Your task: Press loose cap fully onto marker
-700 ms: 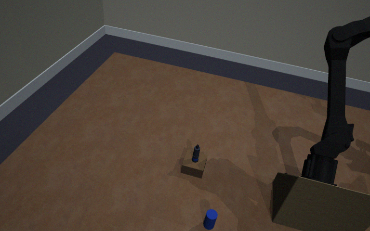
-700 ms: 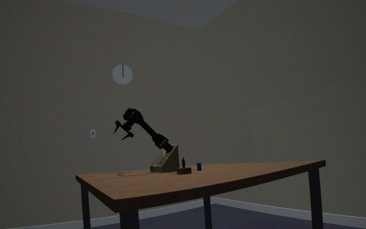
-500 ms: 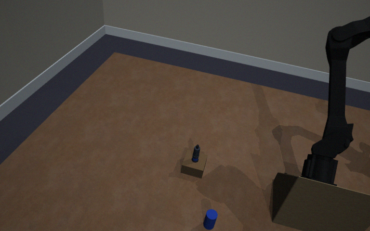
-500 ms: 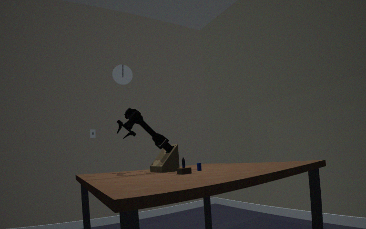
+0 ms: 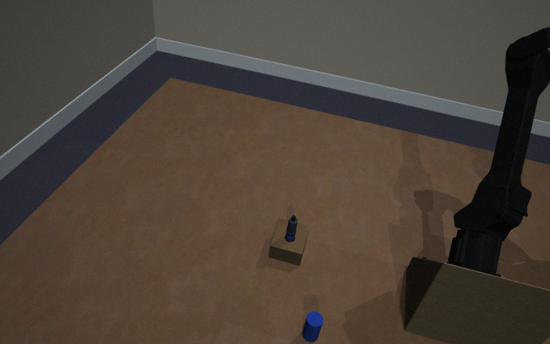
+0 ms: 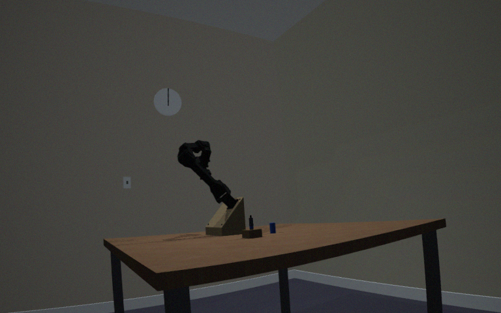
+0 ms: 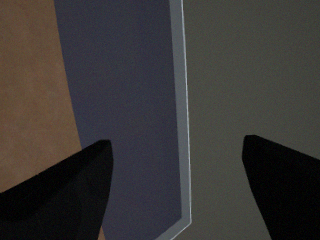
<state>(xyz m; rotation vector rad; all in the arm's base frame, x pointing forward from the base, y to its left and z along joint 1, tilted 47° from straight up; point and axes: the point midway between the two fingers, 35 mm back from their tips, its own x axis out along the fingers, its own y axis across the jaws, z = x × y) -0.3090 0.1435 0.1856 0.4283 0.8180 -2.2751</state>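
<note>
Now: the blue cap 570 mm ahead of my gripper tip, 330 mm below it and 130 mm to the left of it. Round my gripper tip: brown holder block (650 mm ahead, 340 mm below, 50 mm to the right).
</note>
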